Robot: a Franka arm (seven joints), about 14 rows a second.
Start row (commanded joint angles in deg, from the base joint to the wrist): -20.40, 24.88, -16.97, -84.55, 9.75, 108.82, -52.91
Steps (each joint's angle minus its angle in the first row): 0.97, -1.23, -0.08, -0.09, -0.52, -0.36, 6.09; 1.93, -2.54, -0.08, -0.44, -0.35, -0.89, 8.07; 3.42, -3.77, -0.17, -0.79, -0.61, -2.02, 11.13; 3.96, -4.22, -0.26, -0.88, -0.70, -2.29, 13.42; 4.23, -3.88, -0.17, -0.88, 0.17, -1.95, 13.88; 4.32, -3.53, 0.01, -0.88, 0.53, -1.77, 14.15; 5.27, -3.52, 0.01, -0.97, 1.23, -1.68, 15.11; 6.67, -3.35, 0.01, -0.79, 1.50, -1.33, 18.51; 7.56, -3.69, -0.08, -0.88, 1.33, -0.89, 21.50; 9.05, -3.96, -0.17, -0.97, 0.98, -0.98, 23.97; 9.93, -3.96, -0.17, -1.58, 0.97, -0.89, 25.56; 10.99, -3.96, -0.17, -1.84, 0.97, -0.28, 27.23
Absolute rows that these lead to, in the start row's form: -19.43, 23.65, -17.05, -84.64, 9.23, 108.46, -46.82; -18.47, 22.34, -17.05, -84.99, 9.40, 107.93, -44.84; -16.98, 21.11, -17.14, -85.34, 9.14, 106.80, -41.78; -16.44, 20.66, -17.23, -85.43, 9.05, 106.53, -39.49; -16.17, 21.00, -17.14, -85.43, 9.92, 106.87, -39.03; -16.08, 21.35, -16.96, -85.43, 10.28, 107.05, -38.76; -15.13, 21.36, -16.96, -85.52, 10.98, 107.14, -37.80; -13.73, 21.53, -16.96, -85.34, 11.25, 107.49, -34.40; -12.84, 21.19, -17.05, -85.43, 11.08, 107.93, -31.41; -11.35, 20.92, -17.14, -85.52, 10.73, 107.84, -28.94; -10.47, 20.92, -17.14, -86.13, 10.72, 107.93, -27.35; -9.41, 20.92, -17.14, -86.39, 10.72, 108.54, -25.68
